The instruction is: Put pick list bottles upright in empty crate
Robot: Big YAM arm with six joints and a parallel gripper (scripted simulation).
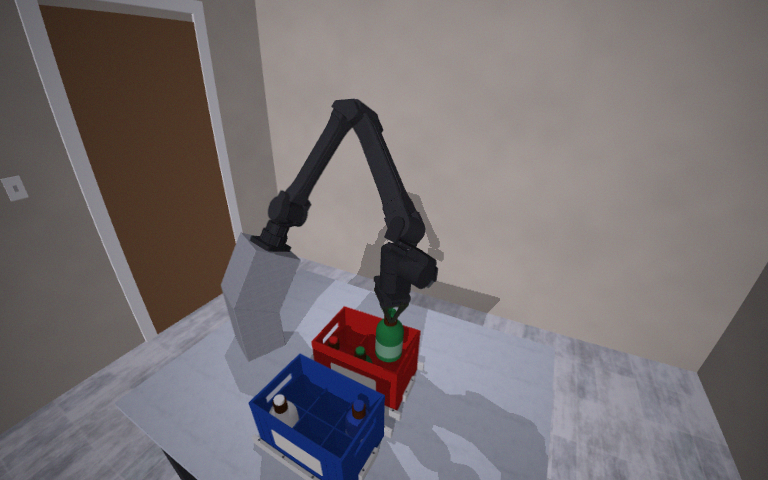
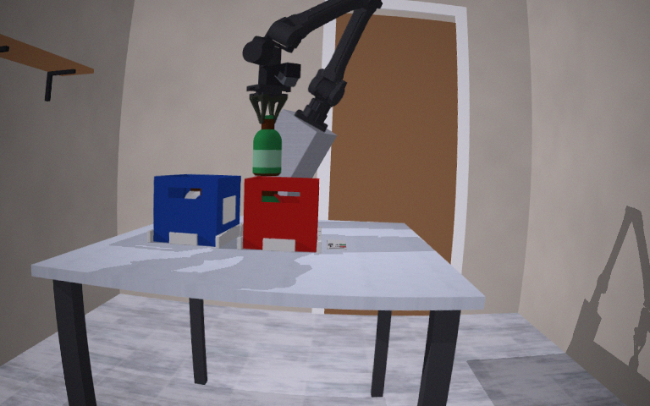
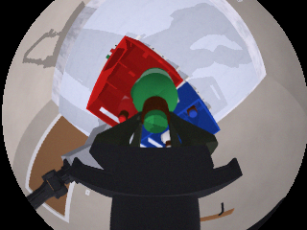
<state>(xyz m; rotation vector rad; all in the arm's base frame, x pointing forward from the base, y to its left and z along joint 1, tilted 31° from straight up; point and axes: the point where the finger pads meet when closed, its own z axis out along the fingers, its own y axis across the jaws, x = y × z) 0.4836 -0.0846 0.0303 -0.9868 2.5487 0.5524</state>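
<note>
Now: hand 90 mm past the red crate, 40 mm to the right of it and 240 mm above it. The rest, counted from my hand: blue crate 80 mm behind, 210 mm to the right, 240 mm below; then red-label bottle 180 mm behind, 10 mm to the right, 240 mm below; then blue bottle 160 mm to the right, 240 mm below.
</note>
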